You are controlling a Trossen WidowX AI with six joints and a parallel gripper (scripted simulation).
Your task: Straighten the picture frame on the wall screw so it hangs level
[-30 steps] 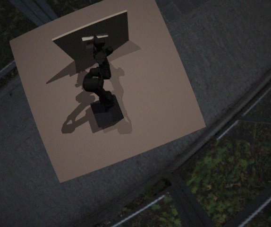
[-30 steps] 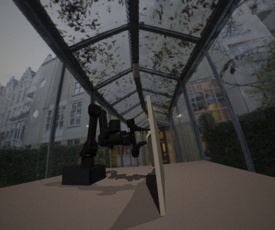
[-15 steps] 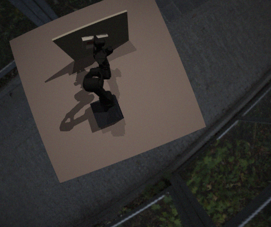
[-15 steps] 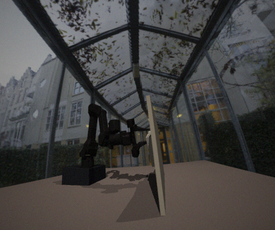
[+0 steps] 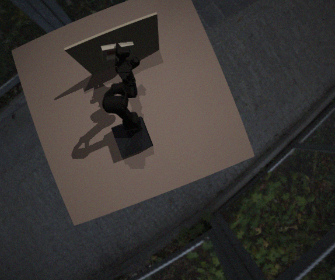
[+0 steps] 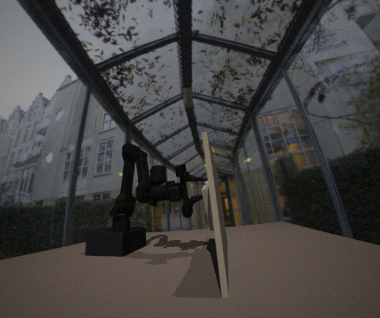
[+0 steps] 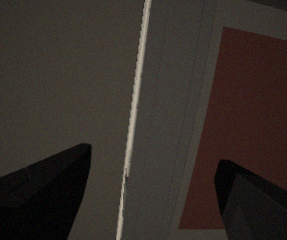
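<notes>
Now: gripper tip 5 cm above the picture frame, 1 cm to the right of it and 1 cm short of it. Round my gripper tip: wall panel (7 cm below, 2 cm ahead, 1 cm to the right).
</notes>
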